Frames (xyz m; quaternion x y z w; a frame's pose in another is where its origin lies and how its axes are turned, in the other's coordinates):
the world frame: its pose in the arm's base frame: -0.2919 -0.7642 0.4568 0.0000 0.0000 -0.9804 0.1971
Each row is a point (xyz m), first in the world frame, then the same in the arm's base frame.
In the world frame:
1: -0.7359 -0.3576 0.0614
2: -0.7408 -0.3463 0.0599
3: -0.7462 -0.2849 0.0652
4: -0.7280 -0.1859 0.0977
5: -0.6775 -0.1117 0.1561
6: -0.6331 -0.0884 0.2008
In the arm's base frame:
1: 0.2486 -0.1500 0.5182
2: 0.2575 -0.1585 0.5167
3: 0.2862 -0.2131 0.5220
4: 0.3077 -0.3114 0.5545
5: 0.2898 -0.3994 0.6129
6: 0.2578 -0.4380 0.6576

